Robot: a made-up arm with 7 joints. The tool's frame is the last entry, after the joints. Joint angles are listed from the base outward.
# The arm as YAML. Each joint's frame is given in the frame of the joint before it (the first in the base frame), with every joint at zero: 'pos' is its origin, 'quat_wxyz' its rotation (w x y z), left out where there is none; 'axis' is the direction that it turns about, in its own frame. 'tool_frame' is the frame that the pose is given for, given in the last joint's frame.
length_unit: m
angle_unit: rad
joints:
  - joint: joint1
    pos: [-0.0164, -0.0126, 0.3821]
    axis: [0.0, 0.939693, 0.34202]
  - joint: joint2
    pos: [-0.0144, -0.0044, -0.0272]
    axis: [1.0, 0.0, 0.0]
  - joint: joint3
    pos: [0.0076, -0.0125, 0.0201]
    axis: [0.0, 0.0, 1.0]
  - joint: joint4
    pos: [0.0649, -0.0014, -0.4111]
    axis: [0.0, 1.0, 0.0]
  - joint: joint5
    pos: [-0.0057, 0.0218, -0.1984]
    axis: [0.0, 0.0, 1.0]
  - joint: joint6
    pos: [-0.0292, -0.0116, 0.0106]
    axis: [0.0, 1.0, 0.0]
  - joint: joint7
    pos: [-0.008, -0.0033, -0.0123]
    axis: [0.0, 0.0, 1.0]
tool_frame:
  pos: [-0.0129, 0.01, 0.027]
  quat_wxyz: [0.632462, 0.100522, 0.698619, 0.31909]
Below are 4 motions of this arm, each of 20 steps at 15 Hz.
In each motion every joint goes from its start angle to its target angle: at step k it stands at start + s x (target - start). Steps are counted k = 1, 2, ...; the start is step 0. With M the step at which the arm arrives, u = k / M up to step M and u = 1 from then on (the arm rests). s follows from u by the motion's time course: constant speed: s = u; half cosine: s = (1 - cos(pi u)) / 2; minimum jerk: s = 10 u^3 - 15 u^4 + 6 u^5.
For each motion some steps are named. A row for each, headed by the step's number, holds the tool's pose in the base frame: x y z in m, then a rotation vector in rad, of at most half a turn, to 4 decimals.
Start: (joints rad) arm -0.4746 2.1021 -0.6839 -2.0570 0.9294 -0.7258 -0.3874
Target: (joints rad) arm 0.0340 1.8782 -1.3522 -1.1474 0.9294 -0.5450 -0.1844
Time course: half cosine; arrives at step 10
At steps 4, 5, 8, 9, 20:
4: 0.1708 0.4207 0.3680 0.8036 -0.2360 0.0669
5: 0.1386 0.4546 0.3351 0.8647 -0.0163 0.1776
8: 0.0219 0.5192 0.2868 1.0786 0.5542 0.3986
9: -0.0005 0.5266 0.2850 1.1247 0.6512 0.4257
20: -0.0082 0.5289 0.2849 1.1413 0.6842 0.4342

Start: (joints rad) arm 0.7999 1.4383 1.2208 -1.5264 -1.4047 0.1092 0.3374
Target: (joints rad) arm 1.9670 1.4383 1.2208 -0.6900 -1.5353 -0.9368 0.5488
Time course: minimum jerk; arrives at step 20
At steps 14, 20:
14: -0.1122 0.4967 0.6022 2.0331 1.3940 -0.0574
20: -0.1245 0.4945 0.6349 1.7995 1.7651 -0.1453

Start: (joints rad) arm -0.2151 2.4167 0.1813 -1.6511 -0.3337 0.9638 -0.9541
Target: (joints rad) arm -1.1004 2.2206 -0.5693 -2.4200 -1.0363 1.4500 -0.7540
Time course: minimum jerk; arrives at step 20
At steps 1, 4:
1: 0.1553 0.1911 0.7352 -2.3545 0.3962 -1.3871
4: 0.1490 0.1928 0.7295 -2.3180 0.4122 -1.4043

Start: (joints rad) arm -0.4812 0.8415 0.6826 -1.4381 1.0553 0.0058 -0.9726
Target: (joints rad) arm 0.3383 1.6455 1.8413 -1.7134 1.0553 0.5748 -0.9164
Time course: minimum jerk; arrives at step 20
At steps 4, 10, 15, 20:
4: 0.2759 0.3739 0.2843 0.0068 -0.8210 1.1622
10: 0.0635 0.4399 0.4269 0.3859 -0.9600 1.3327
15: -0.0419 0.3746 0.5820 0.7223 -1.1249 1.2744
20: -0.0533 0.3468 0.6169 0.7969 -1.1674 1.2286

